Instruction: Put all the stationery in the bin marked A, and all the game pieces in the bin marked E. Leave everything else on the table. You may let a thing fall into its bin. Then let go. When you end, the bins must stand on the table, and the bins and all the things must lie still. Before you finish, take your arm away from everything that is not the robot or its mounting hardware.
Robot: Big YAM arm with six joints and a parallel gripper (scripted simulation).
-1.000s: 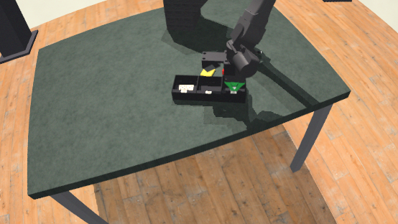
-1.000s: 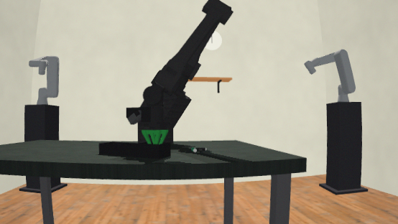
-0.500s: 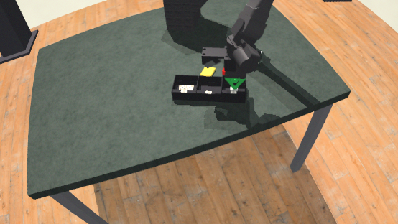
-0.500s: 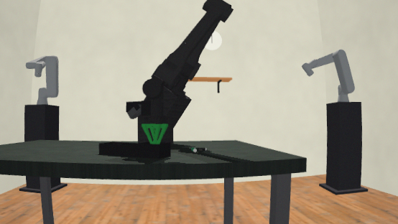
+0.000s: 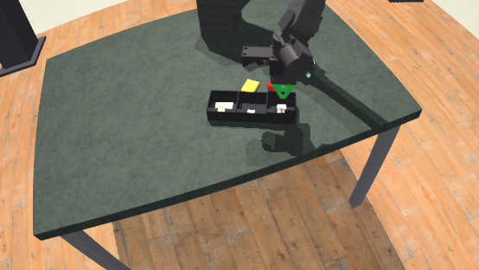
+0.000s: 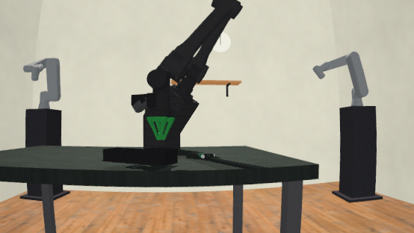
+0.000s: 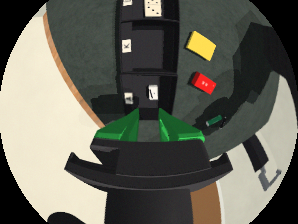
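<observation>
Now: the yellow block 120 mm behind my hand, 70 mm to the right of it and 80 mm below it. Also, from my hand: grey piece (10 mm behind, 70 mm below); then red block (120 mm behind, 10 mm to the left, 70 mm below); then bin row (30 mm behind, 80 mm to the right, 60 mm below).
</observation>
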